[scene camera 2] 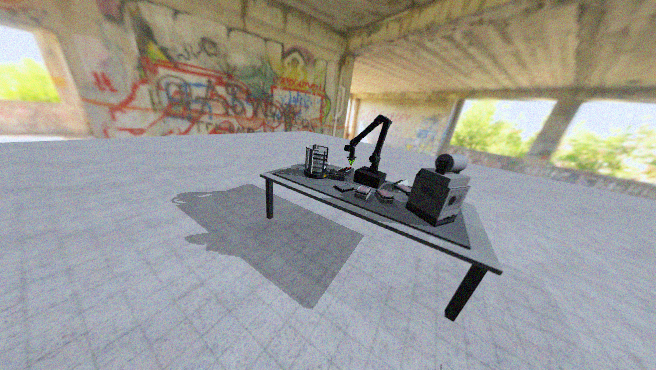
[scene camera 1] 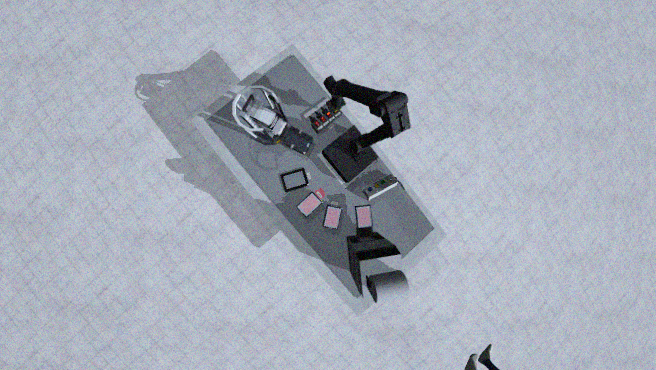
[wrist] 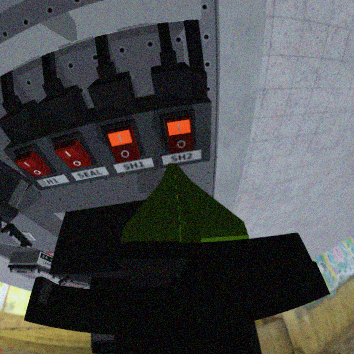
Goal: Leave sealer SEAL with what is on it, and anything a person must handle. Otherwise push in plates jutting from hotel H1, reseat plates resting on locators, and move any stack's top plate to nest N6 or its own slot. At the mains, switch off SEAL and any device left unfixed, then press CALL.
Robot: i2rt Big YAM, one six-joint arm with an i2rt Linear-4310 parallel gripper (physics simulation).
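Places are measured from the arm's base along level axes (x left, y up, z ahead), in metres.
Pixels of known places: gripper, fingertip midpoint: (scene camera 2: pixel 350 165) (scene camera 1: pixel 335 110) (wrist: pixel 171 168); arm's base, link origin: (scene camera 2: pixel 372 171) (scene camera 1: pixel 355 150).
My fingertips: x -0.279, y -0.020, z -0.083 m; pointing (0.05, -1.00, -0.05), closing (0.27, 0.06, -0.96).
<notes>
For each thing: its top centre in the pictures, then the offset to it from my fingertips. "spot": a spot on its surface instead.
- mains strip, top centre: (wrist: pixel 77 121) (scene camera 1: pixel 323 112) dz +0.060, dx -0.048, dy -0.024 m
- H1 switch, top centre: (wrist: pixel 29 169) dz +0.138, dx -0.019, dy -0.024 m
- SEAL switch, top centre: (wrist: pixel 70 159) dz +0.088, dx -0.016, dy -0.024 m
- SH1 switch, top centre: (wrist: pixel 122 148) dz +0.038, dx -0.013, dy -0.024 m
- SH2 switch, top centre: (wrist: pixel 180 138) dz -0.012, dx -0.010, dy -0.024 m
- Hotel H1, top centre: (scene camera 1: pixel 254 105) (scene camera 2: pixel 318 145) dz +0.372, dx -0.227, dy +0.222 m
- sealer, top centre: (scene camera 1: pixel 393 290) (scene camera 2: pixel 452 153) dz +0.481, dx +0.829, dy +0.379 m
- pink-topped plate, top centre: (scene camera 1: pixel 364 217) dz +0.325, dx +0.618, dy +0.028 m
- dark block-like nest, top centre: (scene camera 1: pixel 297 138) (scene camera 2: pixel 337 170) dz +0.303, dx -0.021, dy -0.001 m
- black frame, surface spot: (scene camera 1: pixel 285 183) spot: dz +0.550, dx +0.128, dy -0.057 m
- button box, top centre: (scene camera 1: pixel 382 186) (scene camera 2: pixel 401 180) dz +0.106, dx +0.566, dy +0.007 m
In the wrist view, the mains strip (wrist: pixel 97 150) has four rocker switches. The H1 switch (wrist: pixel 32 164) and SEAL switch (wrist: pixel 73 153) are unlit dark red. The SH1 switch (wrist: pixel 122 143) and SH2 switch (wrist: pixel 179 135) glow orange at their I ends. My gripper (wrist: pixel 171 168) (scene camera 2: pixel 351 163) is shut and empty, its green tips at the SH2 label in the wrist view; contact cannot be told. Hotel H1 (scene camera 1: pixel 235 107) (scene camera 2: pixel 316 175) is a round rack. The sealer (scene camera 2: pixel 427 195) has a pink-topped plate (scene camera 1: pixel 364 216) at its front. Pink-topped plates (scene camera 1: pixel 309 204) (scene camera 1: pixel 332 217) lie nearer the middle.
A dark block-like nest (scene camera 1: pixel 298 140) stands beside the hotel. A black frame (scene camera 1: pixel 283 183) lies mid-table. A button box (scene camera 1: pixel 382 189) stands beyond the arm base (scene camera 1: pixel 345 162). Black plugs (wrist: pixel 112 90) and cables rise behind the switches. Dark shapes (scene camera 1: pixel 486 356) show at the lower right.
</notes>
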